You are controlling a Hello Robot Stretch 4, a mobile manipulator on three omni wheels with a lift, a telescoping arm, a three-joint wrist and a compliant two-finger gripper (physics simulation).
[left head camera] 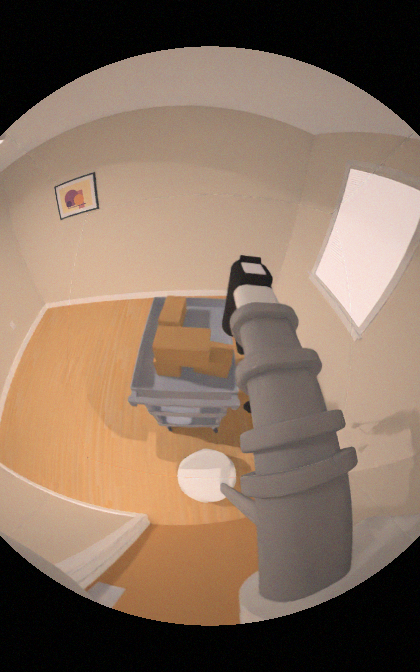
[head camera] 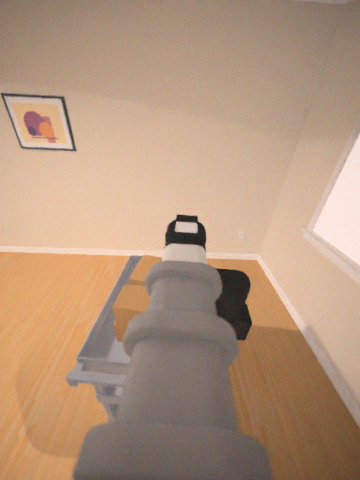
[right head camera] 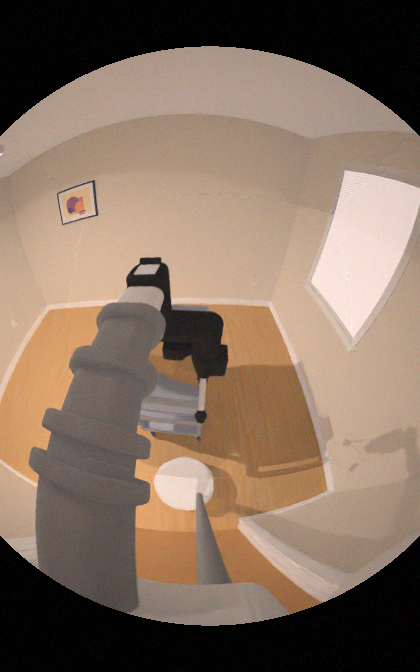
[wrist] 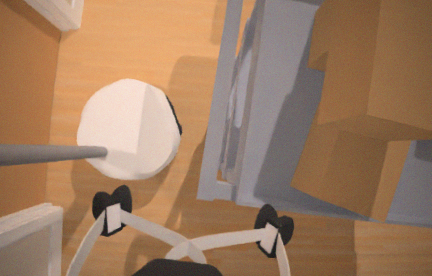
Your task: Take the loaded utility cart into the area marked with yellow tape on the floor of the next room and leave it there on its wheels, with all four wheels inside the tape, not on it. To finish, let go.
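Seen in the pictures: gripper, fingertip midpoint: (wrist: 194, 211); robot's base, link origin: (wrist: 137, 132).
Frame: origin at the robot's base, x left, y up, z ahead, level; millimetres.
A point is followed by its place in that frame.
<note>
The blue-grey utility cart (head camera: 102, 335) @(z 516, x 321, y 766 mm) (left head camera: 185, 395) (right head camera: 170, 405) (wrist: 216, 110) @(z 334, x 28, y 836 mm) stands upright in front of me, with its handle bar toward me. Brown boxes (head camera: 131, 305) @(z 496, x 167, y 1002 mm) (left head camera: 182, 340) (wrist: 350, 75) @(z 473, x 70, y 959 mm) lie in its top tray. Two of its wheels show in the left head view; the others are hidden. My gripper (wrist: 194, 211) @(z 323, x -88, y 992 mm) is open and empty. In the wrist view its fingers are spread beside the near right corner of the cart, one fingertip near the handle's end and the tray corner. My arm covers part of the cart. Yellow tape does not show in these views.
My round white base (left head camera: 206, 475) (right head camera: 184, 483) (wrist: 129, 129) @(z 17, x 2, y 187 mm) stands close to the cart's handle end. White door trim (left head camera: 117, 547) (right head camera: 280, 552) flanks the opening behind it. A far wall with a framed picture (head camera: 40, 122) @(z 2063, x 1448, y 1538 mm) and a right wall with a window (head camera: 345, 200) @(z 1401, x -1144, y 1154 mm) bound the room.
</note>
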